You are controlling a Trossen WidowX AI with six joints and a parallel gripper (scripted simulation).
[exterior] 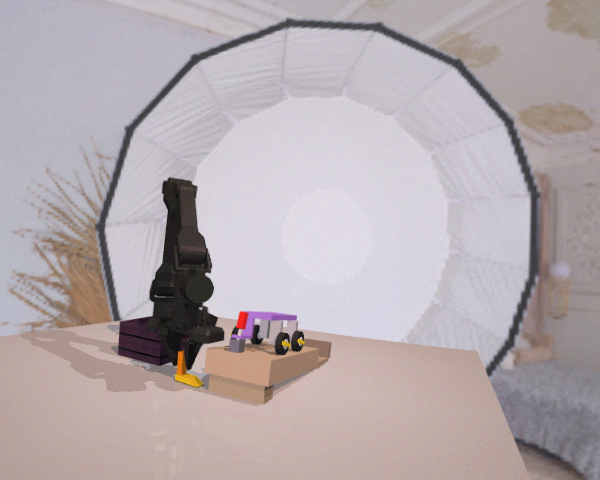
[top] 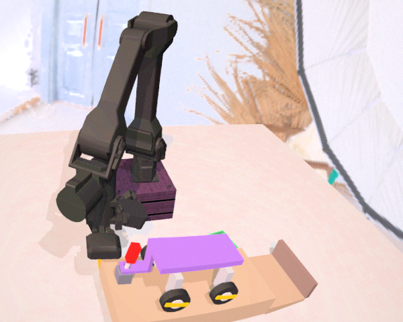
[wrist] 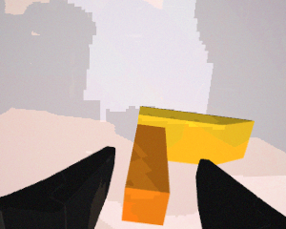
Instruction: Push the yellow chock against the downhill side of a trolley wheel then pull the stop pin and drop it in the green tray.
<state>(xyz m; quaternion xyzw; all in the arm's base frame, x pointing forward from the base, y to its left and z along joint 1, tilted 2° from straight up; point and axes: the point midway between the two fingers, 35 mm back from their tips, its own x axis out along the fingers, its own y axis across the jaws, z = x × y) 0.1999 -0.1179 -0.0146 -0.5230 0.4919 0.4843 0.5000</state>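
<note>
My gripper tip is 12 cm short of the red-headed stop pin, 10 cm below it and 4 cm to the right of it. Also, from my gripper tip: tan ramp (15 cm to the left, 13 cm ahead, 2 cm above); then yellow chock (2 cm ahead, 1 cm below); then purple trolley (14 cm to the left, 13 cm ahead, 8 cm above).
</note>
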